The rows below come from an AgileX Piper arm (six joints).
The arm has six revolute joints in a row. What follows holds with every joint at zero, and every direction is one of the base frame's. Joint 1 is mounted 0.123 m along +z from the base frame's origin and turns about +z. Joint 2 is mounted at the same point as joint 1 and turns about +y. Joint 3 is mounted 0.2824 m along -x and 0.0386 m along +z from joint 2 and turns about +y. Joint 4 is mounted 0.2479 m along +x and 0.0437 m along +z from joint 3 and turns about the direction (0.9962, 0, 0.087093). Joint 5 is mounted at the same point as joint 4 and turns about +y. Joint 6 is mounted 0.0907 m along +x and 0.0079 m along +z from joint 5 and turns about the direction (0.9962, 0, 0.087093). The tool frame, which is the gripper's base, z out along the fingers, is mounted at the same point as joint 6; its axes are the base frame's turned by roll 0, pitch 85 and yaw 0 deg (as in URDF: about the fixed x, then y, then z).
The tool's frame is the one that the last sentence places.
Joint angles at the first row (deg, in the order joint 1, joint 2, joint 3, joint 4, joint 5, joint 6):
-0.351 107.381 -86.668 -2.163 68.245 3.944
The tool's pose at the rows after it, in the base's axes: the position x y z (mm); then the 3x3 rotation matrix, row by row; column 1 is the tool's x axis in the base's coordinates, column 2 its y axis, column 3 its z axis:
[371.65, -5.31, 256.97], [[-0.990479, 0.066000, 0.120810], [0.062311, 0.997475, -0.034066], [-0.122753, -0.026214, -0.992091]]
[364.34, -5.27, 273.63], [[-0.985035, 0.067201, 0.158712], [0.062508, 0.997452, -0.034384], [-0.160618, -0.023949, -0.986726]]
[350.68, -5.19, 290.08], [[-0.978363, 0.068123, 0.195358], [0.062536, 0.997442, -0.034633], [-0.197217, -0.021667, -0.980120]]
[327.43, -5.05, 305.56], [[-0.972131, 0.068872, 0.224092], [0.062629, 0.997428, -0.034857], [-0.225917, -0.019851, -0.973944]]
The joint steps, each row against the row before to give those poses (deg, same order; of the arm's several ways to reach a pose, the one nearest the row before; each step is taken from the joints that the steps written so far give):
0.000 -2.062 0.000 0.123 1.162 0.000
0.001 -2.646 0.053 0.000 0.397 0.001
-0.001 -3.785 1.534 0.000 0.116 -0.001
0.001 -5.446 3.534 0.000 0.228 0.001

